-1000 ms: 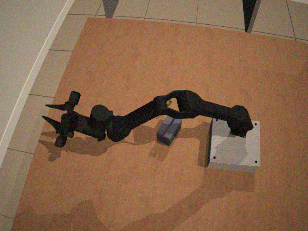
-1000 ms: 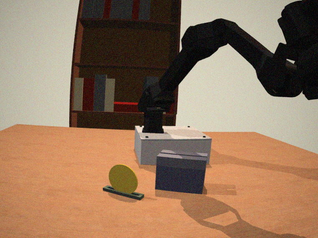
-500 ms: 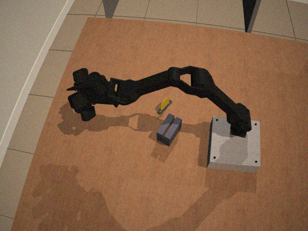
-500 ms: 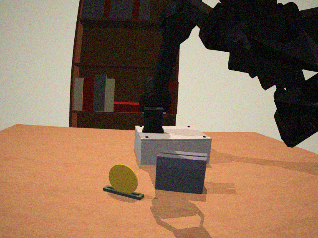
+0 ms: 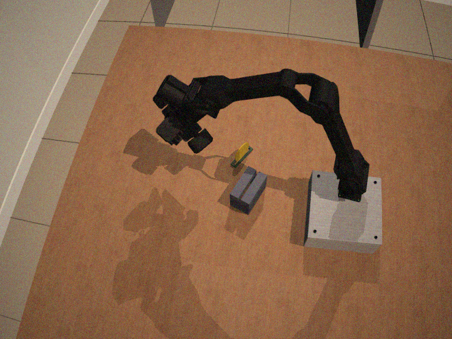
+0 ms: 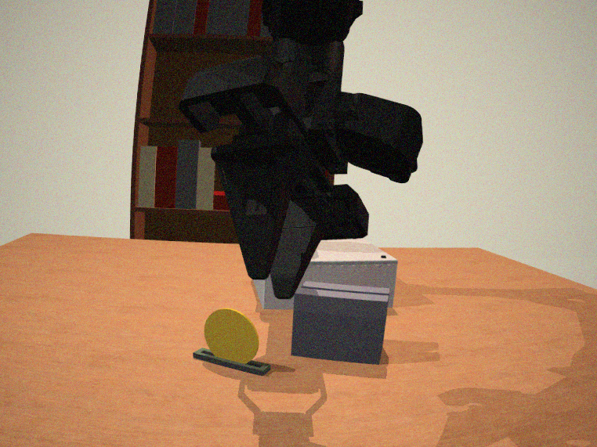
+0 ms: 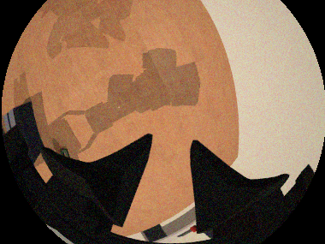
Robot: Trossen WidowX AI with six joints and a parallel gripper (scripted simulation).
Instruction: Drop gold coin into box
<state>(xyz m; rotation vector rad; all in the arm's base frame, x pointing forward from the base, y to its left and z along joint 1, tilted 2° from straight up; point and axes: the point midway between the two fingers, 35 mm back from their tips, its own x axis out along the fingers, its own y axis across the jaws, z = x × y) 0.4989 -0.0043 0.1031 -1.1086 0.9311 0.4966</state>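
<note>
Now: the gold coin 190 mm behind my gripper tip, 110 mm below it and 50 mm to the right of it.
</note>
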